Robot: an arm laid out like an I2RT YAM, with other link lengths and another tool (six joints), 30 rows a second.
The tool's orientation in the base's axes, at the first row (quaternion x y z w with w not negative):
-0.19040 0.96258 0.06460 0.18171
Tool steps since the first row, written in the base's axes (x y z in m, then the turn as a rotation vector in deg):
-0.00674 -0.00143 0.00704 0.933 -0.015 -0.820
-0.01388 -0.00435 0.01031 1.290 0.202 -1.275
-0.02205 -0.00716 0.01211 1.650 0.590 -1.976
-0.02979 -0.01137 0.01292 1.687 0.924 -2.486
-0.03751 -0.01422 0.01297 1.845 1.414 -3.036
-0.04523 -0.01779 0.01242 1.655 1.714 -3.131
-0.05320 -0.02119 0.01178 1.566 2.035 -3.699
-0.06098 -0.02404 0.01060 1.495 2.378 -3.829
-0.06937 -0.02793 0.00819 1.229 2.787 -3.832
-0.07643 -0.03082 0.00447 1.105 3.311 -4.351
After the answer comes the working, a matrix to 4 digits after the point.
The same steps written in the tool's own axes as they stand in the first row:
0.00366 0.00170 -0.00899 -0.492 -0.423 1.060
0.00959 0.00198 -0.01490 -0.703 -0.388 1.639
0.01692 0.00269 -0.01977 -0.884 -0.210 2.480
0.02473 0.00188 -0.02385 -0.839 0.054 3.029
0.03234 0.00228 -0.02696 -0.938 0.413 3.684
0.04042 0.00197 -0.02965 -0.841 0.757 3.768
0.04869 0.00192 -0.03231 -0.662 1.056 4.327
0.05681 0.00227 -0.03430 -0.670 1.391 4.491
0.06627 0.00184 -0.03555 -0.580 1.871 4.486
0.07474 0.00173 -0.03496 -0.459 2.372 5.028

The tool's axes in the first row as the columns of a matrix, in the base's axes (rounded; the answer above uses it unrounded):
-0.8615 -0.3900 0.3252
-0.3431 0.9191 0.1936
-0.3744 0.0552 -0.9256

